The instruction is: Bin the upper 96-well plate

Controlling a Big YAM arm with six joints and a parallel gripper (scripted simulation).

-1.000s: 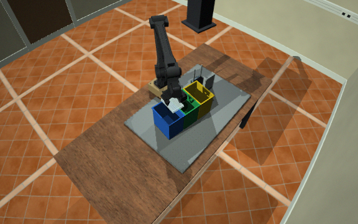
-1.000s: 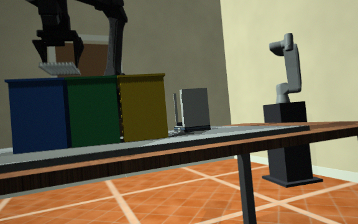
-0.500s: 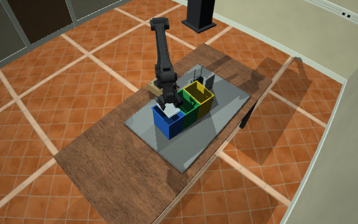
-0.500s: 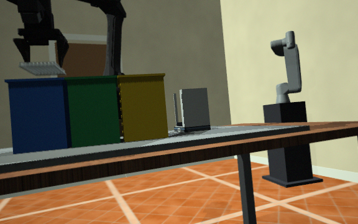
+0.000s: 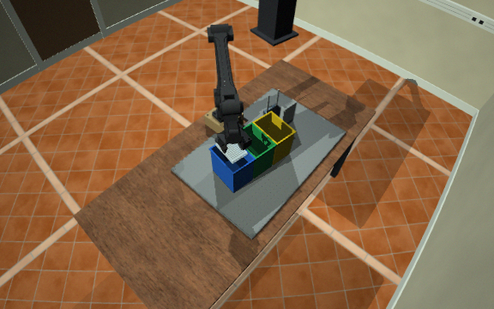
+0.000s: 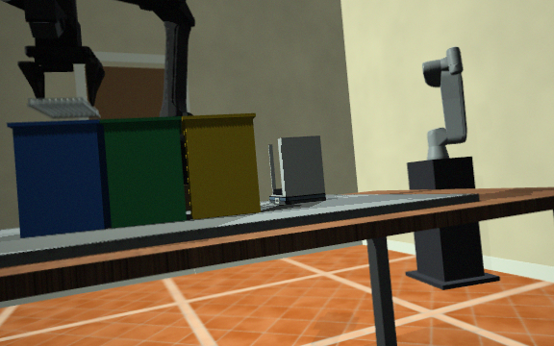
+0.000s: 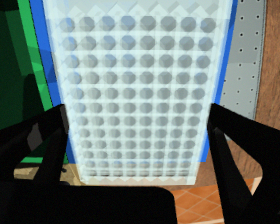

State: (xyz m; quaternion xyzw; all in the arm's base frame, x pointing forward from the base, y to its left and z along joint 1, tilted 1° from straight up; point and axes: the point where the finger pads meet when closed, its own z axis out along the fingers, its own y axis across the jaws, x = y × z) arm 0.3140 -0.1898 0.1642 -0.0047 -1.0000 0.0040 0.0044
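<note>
Right now the blue bin is 140 mm below my hand. The rest, counted from my hand: white 96-well plate (10 mm below); yellow bin (260 mm to the left, 140 mm below); green bin (140 mm below, 130 mm to the left).
</note>
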